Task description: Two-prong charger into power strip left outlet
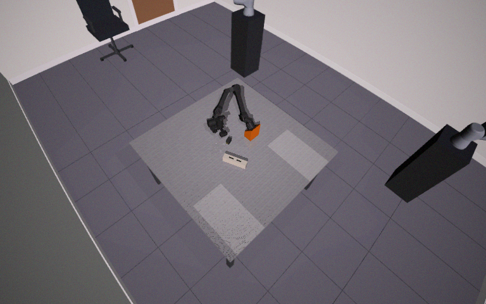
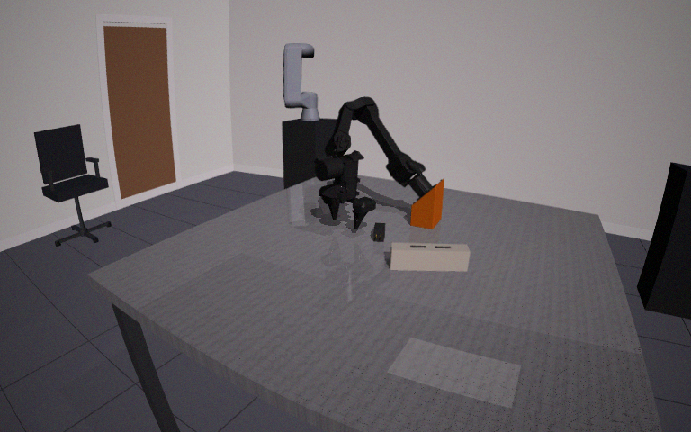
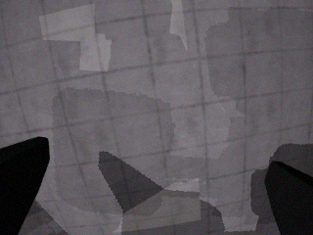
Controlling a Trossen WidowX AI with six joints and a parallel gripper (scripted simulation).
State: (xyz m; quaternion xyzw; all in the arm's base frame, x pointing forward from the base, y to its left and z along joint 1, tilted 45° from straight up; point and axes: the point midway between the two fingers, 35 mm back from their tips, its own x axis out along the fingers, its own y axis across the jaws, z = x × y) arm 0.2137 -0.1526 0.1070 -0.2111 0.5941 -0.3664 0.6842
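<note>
Now: gripper tip 10 mm short of the black two-prong charger, 120 mm to the right of it and 10 mm above it.
</note>
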